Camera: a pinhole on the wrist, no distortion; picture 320 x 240 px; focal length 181.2 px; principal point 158.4 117.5 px. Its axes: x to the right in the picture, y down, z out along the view. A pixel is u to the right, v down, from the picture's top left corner.
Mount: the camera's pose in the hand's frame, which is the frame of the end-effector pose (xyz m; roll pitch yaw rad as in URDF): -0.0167 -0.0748 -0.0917 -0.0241 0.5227 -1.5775
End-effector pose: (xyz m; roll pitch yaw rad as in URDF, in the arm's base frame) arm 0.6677 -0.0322 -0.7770 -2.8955 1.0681 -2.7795
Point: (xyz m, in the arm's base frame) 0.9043 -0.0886 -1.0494
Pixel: 44 193
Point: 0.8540 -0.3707 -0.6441
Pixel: 267 37
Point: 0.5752 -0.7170 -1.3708
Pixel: outside the picture
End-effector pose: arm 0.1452 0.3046 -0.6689 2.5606 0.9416 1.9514
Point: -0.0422 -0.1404 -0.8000
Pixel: 279 76
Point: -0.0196 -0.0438 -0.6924
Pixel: 293 28
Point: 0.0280 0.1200 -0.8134
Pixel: 222 162
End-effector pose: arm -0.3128 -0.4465 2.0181 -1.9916 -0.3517 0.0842
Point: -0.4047 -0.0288 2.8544
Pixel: outside the picture
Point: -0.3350 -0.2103 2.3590
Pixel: 265 191
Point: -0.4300 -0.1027 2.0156
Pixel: 104 83
